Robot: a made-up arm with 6 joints.
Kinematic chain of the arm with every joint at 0, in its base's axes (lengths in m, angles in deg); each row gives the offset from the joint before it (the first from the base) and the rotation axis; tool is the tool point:
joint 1: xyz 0 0 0.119 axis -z
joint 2: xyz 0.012 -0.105 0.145 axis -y
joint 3: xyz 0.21 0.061 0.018 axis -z
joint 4: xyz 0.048 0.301 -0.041 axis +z
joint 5: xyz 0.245 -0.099 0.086 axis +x
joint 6: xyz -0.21 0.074 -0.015 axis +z
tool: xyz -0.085 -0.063 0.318
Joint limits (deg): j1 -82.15..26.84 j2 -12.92..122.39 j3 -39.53..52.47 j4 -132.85..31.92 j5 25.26..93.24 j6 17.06..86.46
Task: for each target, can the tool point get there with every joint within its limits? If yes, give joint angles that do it. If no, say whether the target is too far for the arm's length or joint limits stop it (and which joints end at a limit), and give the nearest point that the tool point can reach.
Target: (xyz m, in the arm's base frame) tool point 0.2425 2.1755 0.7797
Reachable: no: too far | nearest point 0.0812 0.7281 0.4341 | short by 1.497 m
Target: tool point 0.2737 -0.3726 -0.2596
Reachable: no: joint limits stop it (at a limit: joint 1, joint 2, joint 3, joint 6) | nearest point 0.0395 -0.1730 0.0235 | short by 0.418 m
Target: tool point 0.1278 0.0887 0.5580
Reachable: yes | joints -48.43 5.54 9.41 -21.34 38.91 47.54
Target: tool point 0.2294 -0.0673 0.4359
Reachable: yes | joints -24.90 20.99 24.45 -0.41 77.54 39.45
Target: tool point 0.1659 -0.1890 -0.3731
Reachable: no: joint limits stop it (at a limit: joint 1, joint 2, joint 3, joint 6) | nearest point 0.1092 0.0052 -0.0624 | short by 0.371 m
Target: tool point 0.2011 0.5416 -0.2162
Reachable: no: joint limits stop it (at a limit: joint 1, joint 2, joint 4, joint 6) | nearest point 0.1307 0.3808 -0.0172 | short by 0.265 m
